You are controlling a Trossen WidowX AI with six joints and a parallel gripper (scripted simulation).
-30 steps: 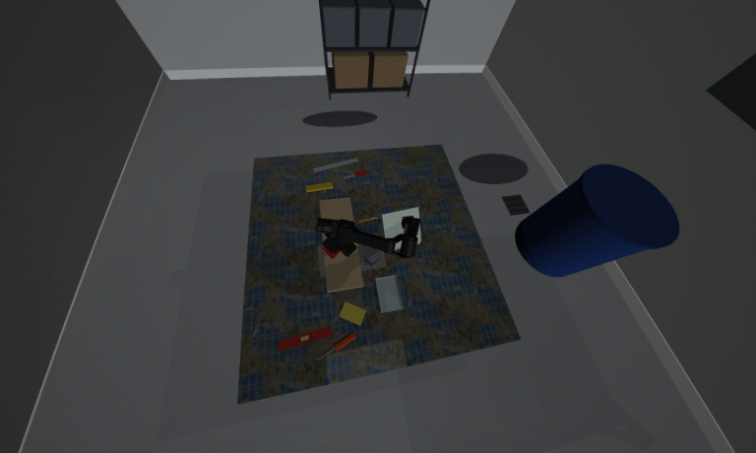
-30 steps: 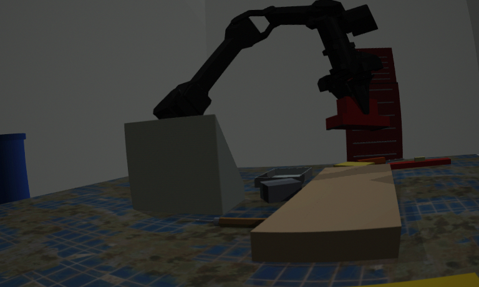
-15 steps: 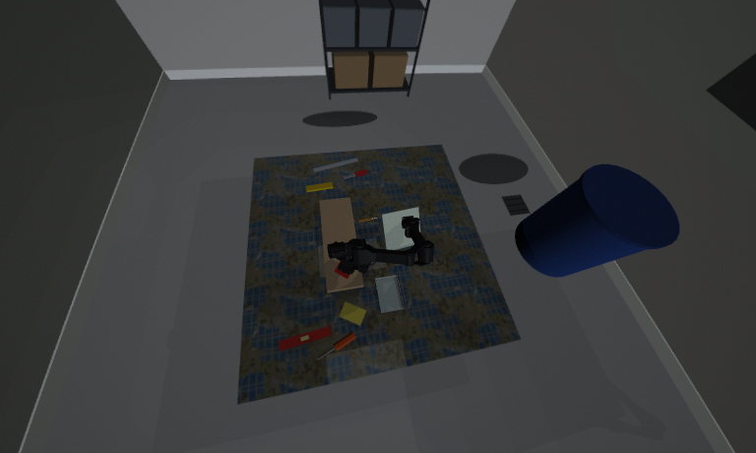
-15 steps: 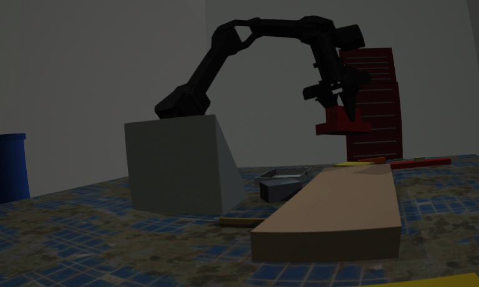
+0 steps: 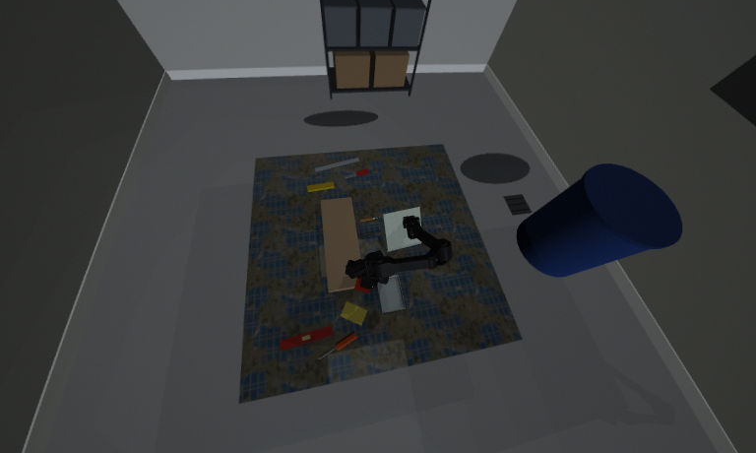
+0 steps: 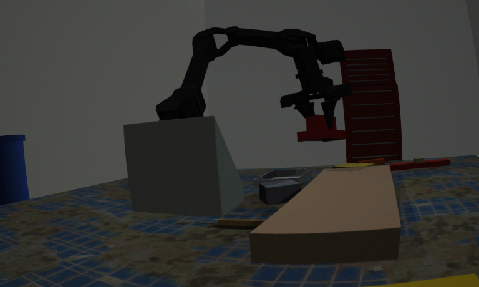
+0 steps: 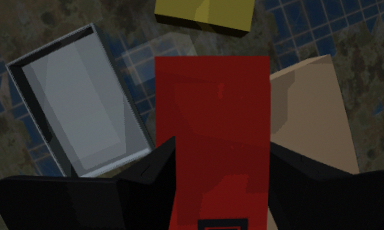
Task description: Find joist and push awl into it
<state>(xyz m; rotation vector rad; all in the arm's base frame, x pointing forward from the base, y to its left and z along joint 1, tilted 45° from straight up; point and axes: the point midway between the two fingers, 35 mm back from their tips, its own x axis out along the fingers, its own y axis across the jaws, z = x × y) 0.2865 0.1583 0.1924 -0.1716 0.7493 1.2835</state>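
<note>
Right now the red stud finder is 20 mm to the right of my gripper tip, 20 mm above it and 10 mm behind it. From my gripper tip the other things lie so: grey tray: 120 mm below, 120 mm behind, 70 mm to the left; then yellow pad: 120 mm to the left, 120 mm below, 70 mm ahead; then grey block: 150 mm to the right, 120 mm below, 80 mm behind.
</note>
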